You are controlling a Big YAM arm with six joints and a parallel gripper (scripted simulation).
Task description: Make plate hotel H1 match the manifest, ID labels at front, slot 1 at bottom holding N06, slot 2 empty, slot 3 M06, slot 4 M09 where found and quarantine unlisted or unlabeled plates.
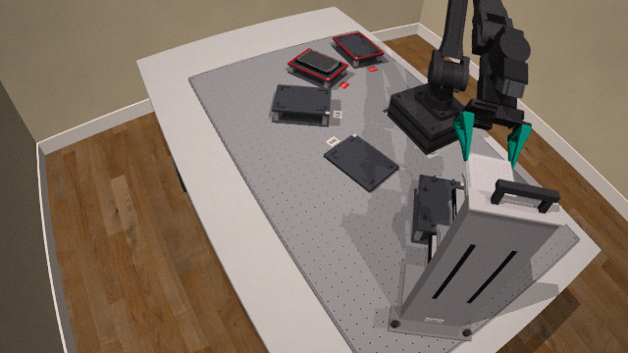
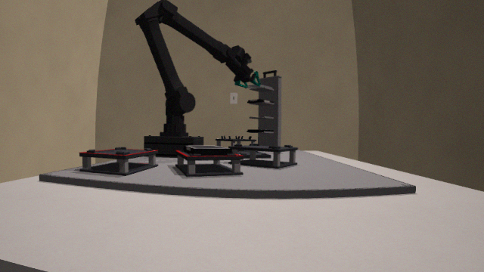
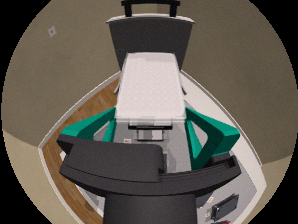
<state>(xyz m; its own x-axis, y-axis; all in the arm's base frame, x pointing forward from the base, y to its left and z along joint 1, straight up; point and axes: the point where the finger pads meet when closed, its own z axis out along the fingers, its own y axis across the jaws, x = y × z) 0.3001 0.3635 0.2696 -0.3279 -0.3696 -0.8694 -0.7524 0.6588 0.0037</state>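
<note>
Now: the white plate 4 cm to the left of my hand and 4 cm ahead of it. Round my hand: H1 deck label (34 cm below, 8 cm to the left, 6 cm behind); then plate hotel H1 (14 cm below, 11 cm to the left, 10 cm ahead); then red-rimmed quarantine nest (78 cm to the right, 30 cm below, 30 cm behind).
</note>
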